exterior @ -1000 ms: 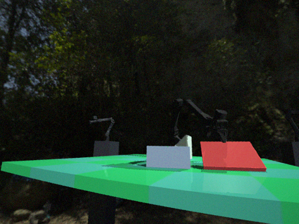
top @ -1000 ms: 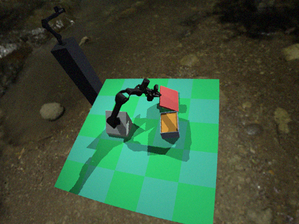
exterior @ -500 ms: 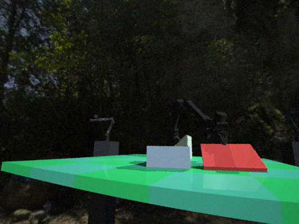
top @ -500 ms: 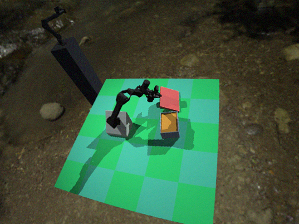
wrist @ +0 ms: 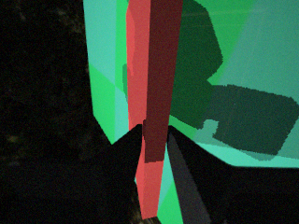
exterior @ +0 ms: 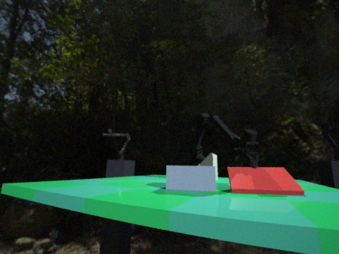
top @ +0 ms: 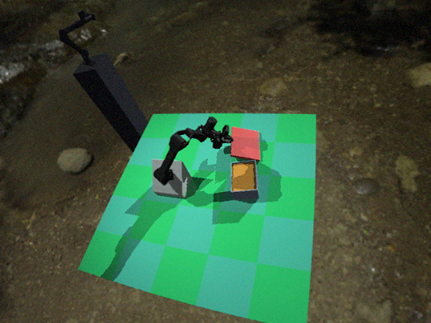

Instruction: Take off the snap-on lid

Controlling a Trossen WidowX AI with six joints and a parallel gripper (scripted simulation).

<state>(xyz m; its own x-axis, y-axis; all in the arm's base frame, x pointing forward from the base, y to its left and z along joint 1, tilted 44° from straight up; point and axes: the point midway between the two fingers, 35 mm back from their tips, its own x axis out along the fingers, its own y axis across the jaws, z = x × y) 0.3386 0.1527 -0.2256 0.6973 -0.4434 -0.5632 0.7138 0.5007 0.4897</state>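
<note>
My gripper tip is now 80 mm short of the red lid and 30 mm above it. Also, from my gripper tip: storage box: 270 mm to the right, 90 mm ahead, 30 mm below.
</note>
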